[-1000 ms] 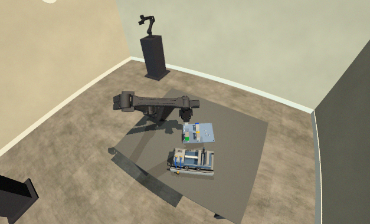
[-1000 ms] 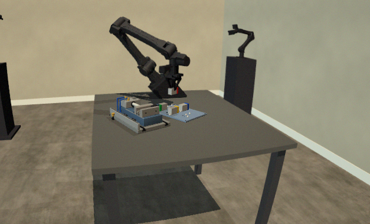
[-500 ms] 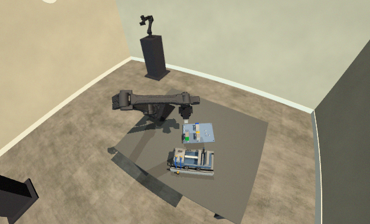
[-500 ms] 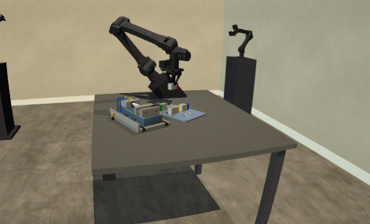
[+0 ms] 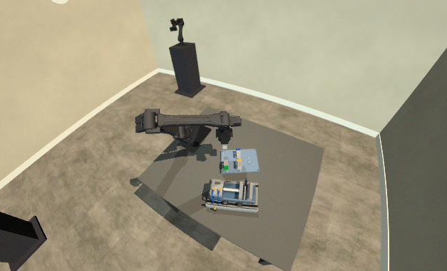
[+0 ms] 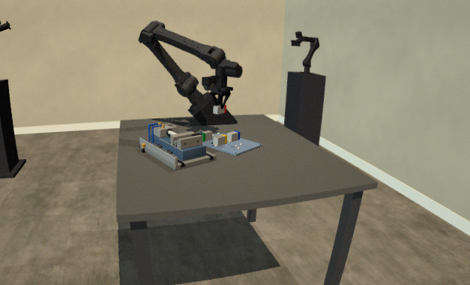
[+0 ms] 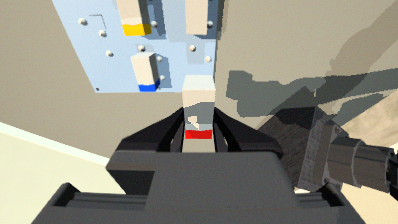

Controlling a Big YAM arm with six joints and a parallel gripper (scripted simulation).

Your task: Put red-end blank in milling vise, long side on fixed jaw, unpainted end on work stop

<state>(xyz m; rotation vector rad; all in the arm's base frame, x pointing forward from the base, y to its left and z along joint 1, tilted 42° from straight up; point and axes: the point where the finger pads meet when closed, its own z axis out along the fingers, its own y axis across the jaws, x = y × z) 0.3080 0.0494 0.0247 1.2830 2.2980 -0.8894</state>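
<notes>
The work stop rod is 240 mm ahead of my hand, 170 mm to the right of it and 60 mm below it. Round my hand: grey bar with red end (20 mm below); blue-ended blank (130 mm below, 80 mm ahead, 50 mm to the left); green-ended blank (130 mm below, 80 mm to the right, 50 mm ahead).
</notes>
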